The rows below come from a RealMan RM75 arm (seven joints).
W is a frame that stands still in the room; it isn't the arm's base.
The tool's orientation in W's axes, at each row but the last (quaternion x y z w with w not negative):
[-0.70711 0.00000 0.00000 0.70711]
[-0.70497 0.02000 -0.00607 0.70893]
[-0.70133 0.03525 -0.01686 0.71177]
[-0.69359 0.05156 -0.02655 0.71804]
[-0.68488 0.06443 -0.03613 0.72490]
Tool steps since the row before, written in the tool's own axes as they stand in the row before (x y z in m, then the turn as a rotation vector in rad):
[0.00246 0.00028 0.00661 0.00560 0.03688 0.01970]
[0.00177 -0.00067 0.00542 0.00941 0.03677 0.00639]
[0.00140 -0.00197 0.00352 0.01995 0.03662 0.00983]
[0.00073 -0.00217 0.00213 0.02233 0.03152 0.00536]
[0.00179 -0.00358 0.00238 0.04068 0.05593 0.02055]
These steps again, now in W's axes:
[0.00246 0.00661 -0.00028 0.00560 0.01970 -0.03688]
[0.00198 0.00535 0.00066 0.00892 0.00626 -0.03692]
[0.00171 0.00338 0.00198 0.01968 0.00891 -0.03700]
[0.00103 0.00196 0.00221 0.02172 0.00403 -0.03214]
[0.00224 0.00189 0.00362 0.04117 0.01790 -0.05648]

